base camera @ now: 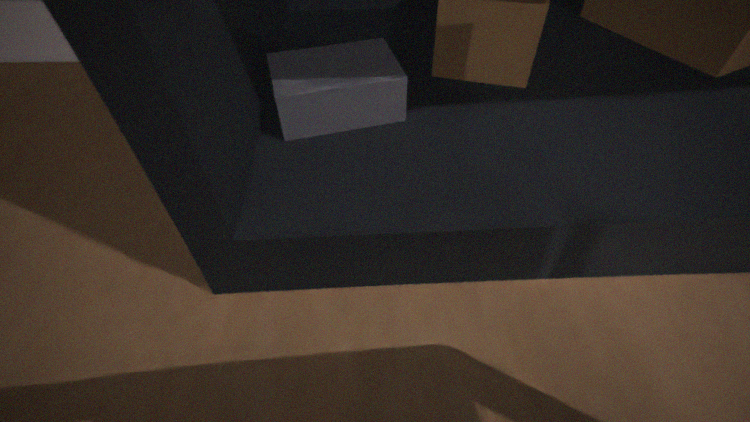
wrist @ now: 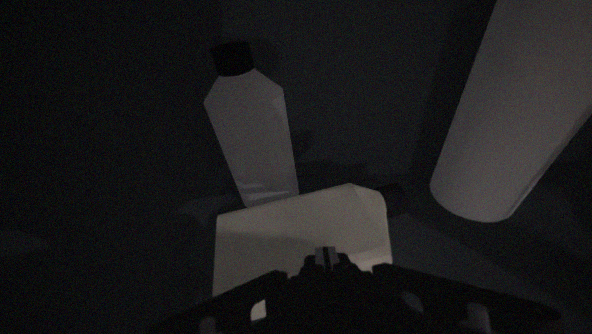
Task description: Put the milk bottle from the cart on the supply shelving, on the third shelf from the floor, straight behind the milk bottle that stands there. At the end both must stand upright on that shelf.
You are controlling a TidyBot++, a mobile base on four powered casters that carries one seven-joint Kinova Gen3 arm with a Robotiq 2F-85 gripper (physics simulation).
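Places are measured from the arm's base along level axes (x ahead, y left, z up), in centimetres.
Pixels of known places: gripper, fingertip midpoint: (wrist: 326, 261).
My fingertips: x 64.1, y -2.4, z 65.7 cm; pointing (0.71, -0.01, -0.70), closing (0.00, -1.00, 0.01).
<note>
Behind a point stands the place of what it marks.
In the wrist view, a white milk bottle (wrist: 257, 135) {x 74.4, y 2.6, z 69.9 cm} with a black cap stands upright on a dark shelf. A second white milk bottle (wrist: 300, 225) {x 68.0, y -0.7, z 64.5 cm} lies on its side in front of it, with its dark cap toward the right. It covers the foot of the upright one. My gripper (wrist: 326, 261) {x 64.1, y -2.4, z 65.7 cm} is shut and empty, its fingertips in front of the lying bottle; whether they touch it I cannot tell. The supply shelving (base camera: 498, 173) {x 39.6, y -13.3, z -32.0 cm} shows in the base view by its low dark board. The cart does not show in either view.
A big white cylinder-like container (wrist: 510, 115) {x 71.4, y -16.8, z 71.1 cm} is on the right in the wrist view. In the base view a grey-white box (base camera: 340, 99) {x 47.7, y 0.9, z -28.2 cm} and two brown boxes (base camera: 490, 47) {x 55.4, y -15.8, z -27.8 cm} (base camera: 676, 31) {x 58.6, y -38.4, z -29.3 cm} are in the shelving. A brown block with a white top (base camera: 31, 34) is at the left.
</note>
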